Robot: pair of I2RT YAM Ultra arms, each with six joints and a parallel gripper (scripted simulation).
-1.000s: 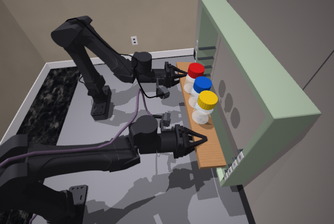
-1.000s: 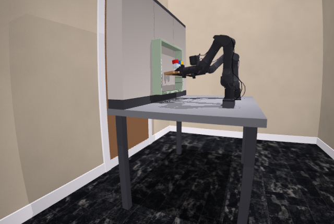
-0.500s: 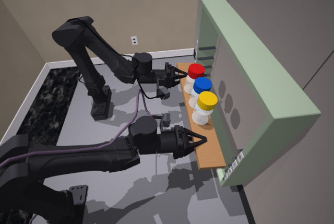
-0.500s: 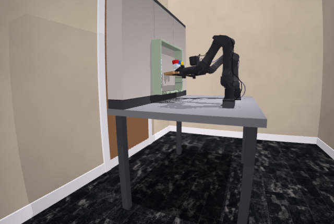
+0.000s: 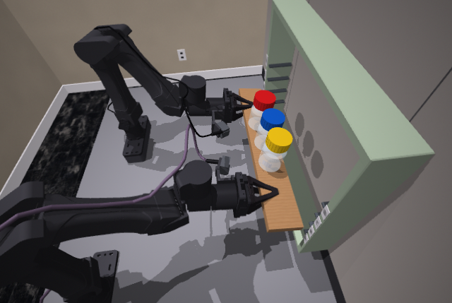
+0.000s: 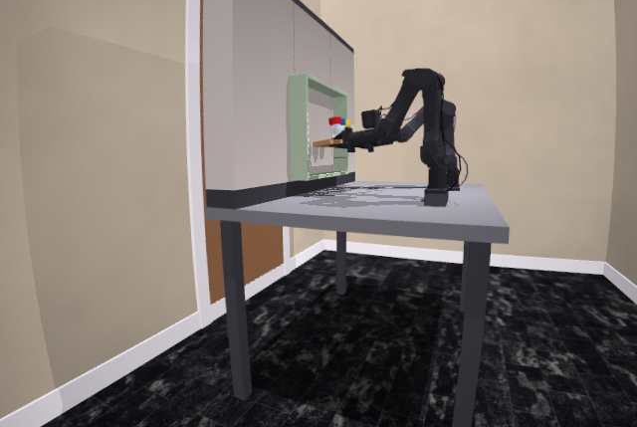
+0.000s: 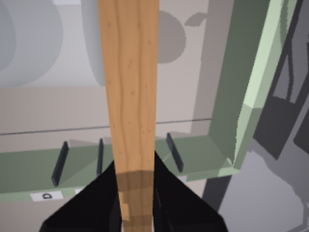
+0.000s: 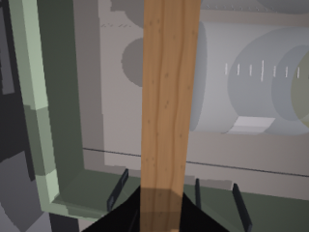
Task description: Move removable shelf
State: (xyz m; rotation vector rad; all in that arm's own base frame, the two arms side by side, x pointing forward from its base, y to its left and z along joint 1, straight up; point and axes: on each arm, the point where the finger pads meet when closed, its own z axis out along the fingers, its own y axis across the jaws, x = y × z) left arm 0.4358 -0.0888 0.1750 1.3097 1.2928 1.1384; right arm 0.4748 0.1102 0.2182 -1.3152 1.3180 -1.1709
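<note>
The yellow-capped bottle is 8 cm to the left of my right hand, 6 cm above it and 1 cm ahead of it. Round my right hand: green wall rack (16 cm to the left, 9 cm ahead, 6 cm above); then blue-capped bottle (14 cm to the left, 5 cm above); then wooden shelf (15 cm to the left).
The rack slot is 9 cm to the left of my left hand, 7 cm ahead of it and 1 cm below it. Also, from my left hand: blue-capped bottle: 16 cm to the right, 6 cm above, 2 cm ahead; wooden shelf: 15 cm to the right, 2 cm ahead; red-capped bottle: 9 cm to the right, 6 cm above, 1 cm ahead.
</note>
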